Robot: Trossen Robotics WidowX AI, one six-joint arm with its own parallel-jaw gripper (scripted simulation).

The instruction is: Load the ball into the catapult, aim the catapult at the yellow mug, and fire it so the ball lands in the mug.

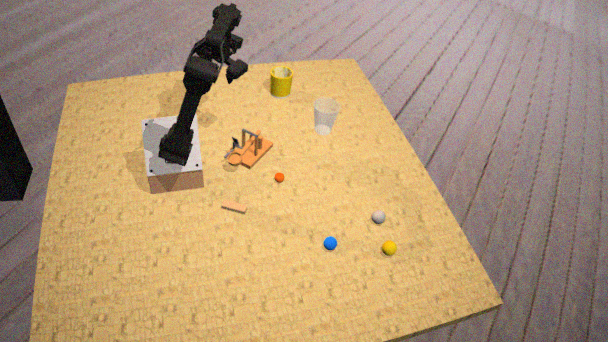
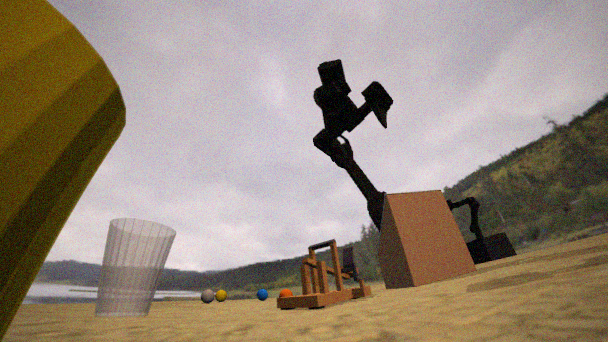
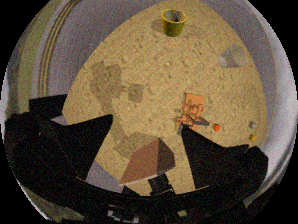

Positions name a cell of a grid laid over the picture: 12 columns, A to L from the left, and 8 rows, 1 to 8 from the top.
Labels:
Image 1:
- my gripper: E2
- small wooden catapult: E4
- clear cup: G3

